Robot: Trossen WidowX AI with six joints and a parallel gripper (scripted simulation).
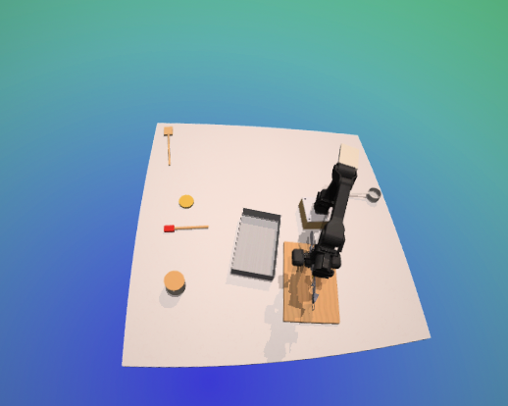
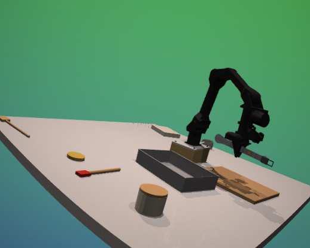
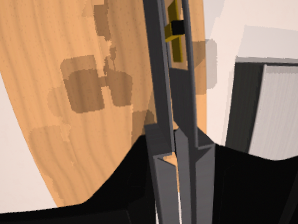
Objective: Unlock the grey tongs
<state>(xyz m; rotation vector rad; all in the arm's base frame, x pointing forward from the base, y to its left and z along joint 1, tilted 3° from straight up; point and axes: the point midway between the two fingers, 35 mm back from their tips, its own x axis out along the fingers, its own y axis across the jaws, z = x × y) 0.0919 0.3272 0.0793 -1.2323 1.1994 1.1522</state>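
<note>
Now: gripper tip 4 cm past the wooden board, 2 cm to the right of it and 11 cm above it. The rest, counted from my gripper tip: yellow lock piece (5 cm to the left, 4 cm above); then lidded grey jar (52 cm ahead, 8 cm to the left, 9 cm below); then roasting tin (20 cm ahead, 14 cm to the right, 9 cm below).
</note>
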